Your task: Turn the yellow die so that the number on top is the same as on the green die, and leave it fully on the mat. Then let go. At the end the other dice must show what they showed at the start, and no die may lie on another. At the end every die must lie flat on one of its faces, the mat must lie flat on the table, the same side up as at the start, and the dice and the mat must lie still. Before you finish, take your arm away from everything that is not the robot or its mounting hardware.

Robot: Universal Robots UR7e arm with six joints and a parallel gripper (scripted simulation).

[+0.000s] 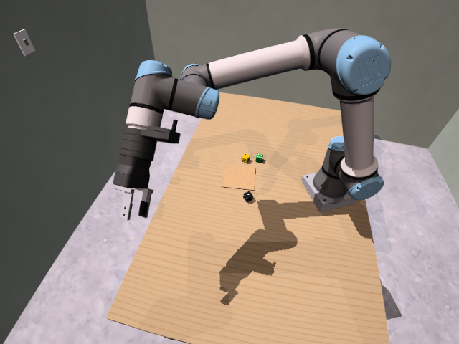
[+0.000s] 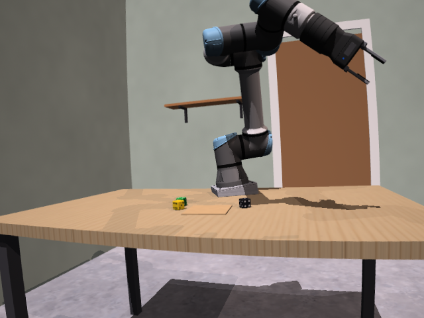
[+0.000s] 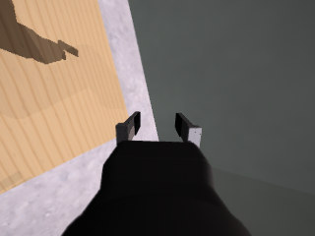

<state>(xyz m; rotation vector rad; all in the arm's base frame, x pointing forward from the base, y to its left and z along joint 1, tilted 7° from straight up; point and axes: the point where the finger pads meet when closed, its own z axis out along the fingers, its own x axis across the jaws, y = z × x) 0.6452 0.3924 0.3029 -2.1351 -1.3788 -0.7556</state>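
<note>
The green die lies 360 mm behind my hand, 540 mm to the right of it and 350 mm below it. From my hand the other things lie so: tan mat 260 mm behind, 430 mm to the right, 370 mm below; yellow die 300 mm behind, 530 mm to the right, 350 mm below; black die 300 mm behind, 310 mm to the right, 350 mm below.
</note>
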